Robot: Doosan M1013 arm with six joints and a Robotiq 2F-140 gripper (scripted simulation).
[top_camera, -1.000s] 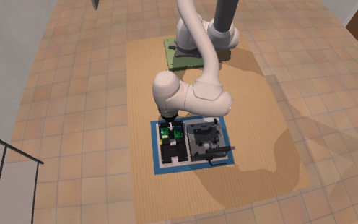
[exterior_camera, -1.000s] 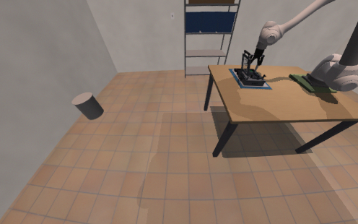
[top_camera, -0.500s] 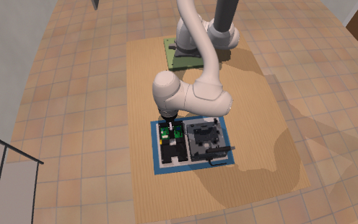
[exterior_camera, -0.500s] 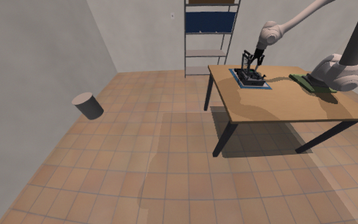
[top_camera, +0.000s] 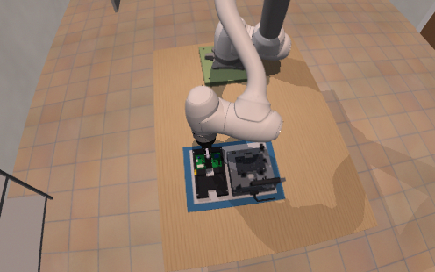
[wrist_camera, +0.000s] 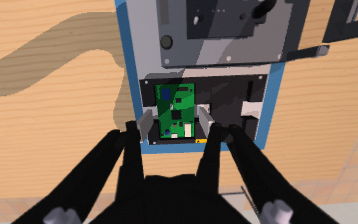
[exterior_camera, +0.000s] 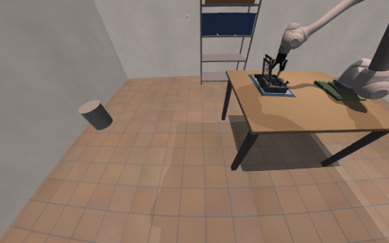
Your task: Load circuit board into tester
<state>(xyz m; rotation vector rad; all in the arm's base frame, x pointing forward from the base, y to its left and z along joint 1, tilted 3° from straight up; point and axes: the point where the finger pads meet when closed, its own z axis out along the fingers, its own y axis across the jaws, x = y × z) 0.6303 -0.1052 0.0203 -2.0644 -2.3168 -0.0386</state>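
The green circuit board lies 40 mm below my hand. The rest, counted from my hand: tester lid: 190 mm to the left, 160 mm ahead, 130 mm above; pin plate: 180 mm to the left, 40 mm ahead, 10 mm above.
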